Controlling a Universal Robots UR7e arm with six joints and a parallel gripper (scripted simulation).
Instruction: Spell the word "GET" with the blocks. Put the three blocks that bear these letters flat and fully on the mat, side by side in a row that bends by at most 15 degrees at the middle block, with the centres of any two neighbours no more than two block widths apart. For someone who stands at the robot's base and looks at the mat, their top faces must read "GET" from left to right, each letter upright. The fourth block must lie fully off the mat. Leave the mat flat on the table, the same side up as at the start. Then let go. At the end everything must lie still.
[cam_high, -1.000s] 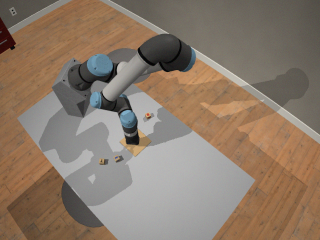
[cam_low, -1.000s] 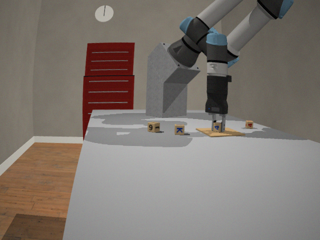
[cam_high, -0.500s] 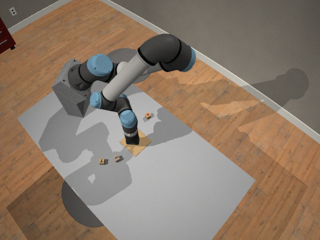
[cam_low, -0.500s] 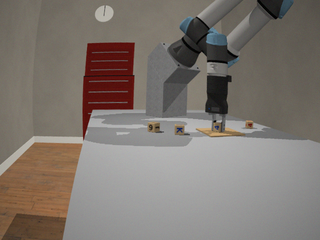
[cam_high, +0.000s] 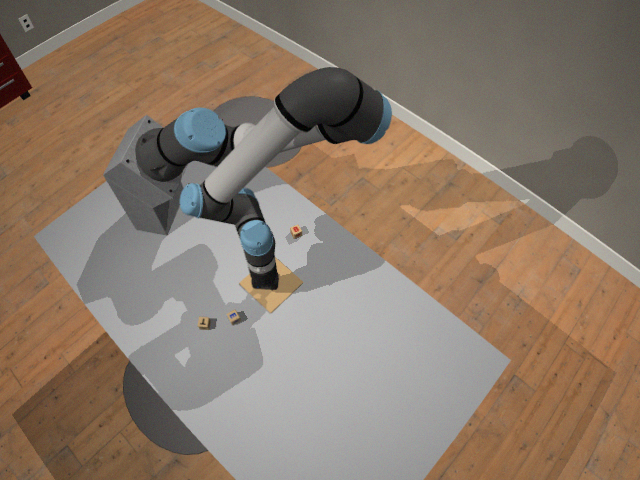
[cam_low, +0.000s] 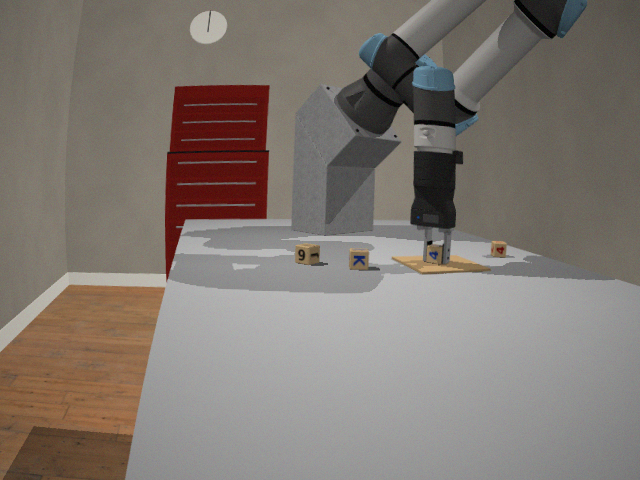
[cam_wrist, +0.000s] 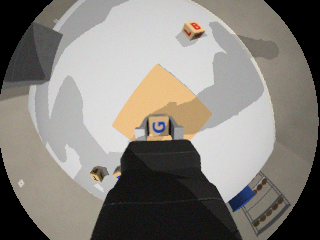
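The tan mat is 1 cm to the left of my hand and 2 cm below it. Round my hand: E block (6 cm ahead, 14 cm to the right, 1 cm below).
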